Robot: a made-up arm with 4 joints.
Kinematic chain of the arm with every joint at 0, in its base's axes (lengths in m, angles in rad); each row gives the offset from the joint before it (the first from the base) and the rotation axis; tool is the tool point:
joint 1: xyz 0 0 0.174 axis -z
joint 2: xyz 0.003 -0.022 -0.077 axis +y
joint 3: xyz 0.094 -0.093 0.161 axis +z
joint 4: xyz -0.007 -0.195 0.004 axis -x
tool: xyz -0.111 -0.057 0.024
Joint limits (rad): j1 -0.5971..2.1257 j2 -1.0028..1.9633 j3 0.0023..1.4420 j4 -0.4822..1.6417
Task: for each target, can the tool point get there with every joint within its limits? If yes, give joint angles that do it. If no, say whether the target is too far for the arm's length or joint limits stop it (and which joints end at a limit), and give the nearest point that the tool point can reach.
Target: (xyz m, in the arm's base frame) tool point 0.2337 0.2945 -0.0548
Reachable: no: joint limits stop it (at a limit: joint 1, joint 3) | nearest point 0.4026 -0.0341 -0.0356 | short by 0.370 m
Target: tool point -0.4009 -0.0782 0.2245
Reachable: yes | joints 1.7617 0.7849 0.1556 0.1286
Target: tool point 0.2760 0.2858 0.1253
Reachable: no: joint limits stop it (at a limit: joint 1, joint 3) | nearest point 0.4266 -0.0182 0.1219 | short by 0.339 m
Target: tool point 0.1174 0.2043 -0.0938
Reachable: no: joint limits stop it (at a limit: joint 1, joint 3, joint 4) | nearest point 0.3459 -0.0713 -0.1248 | short by 0.359 m
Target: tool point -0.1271 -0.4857 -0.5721
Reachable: no: too far | nearest point -0.0737 -0.2816 -0.2657 | short by 0.372 m
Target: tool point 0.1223 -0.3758 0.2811
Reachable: yes | joints -0.0284 0.2889 0.2978 0.3566
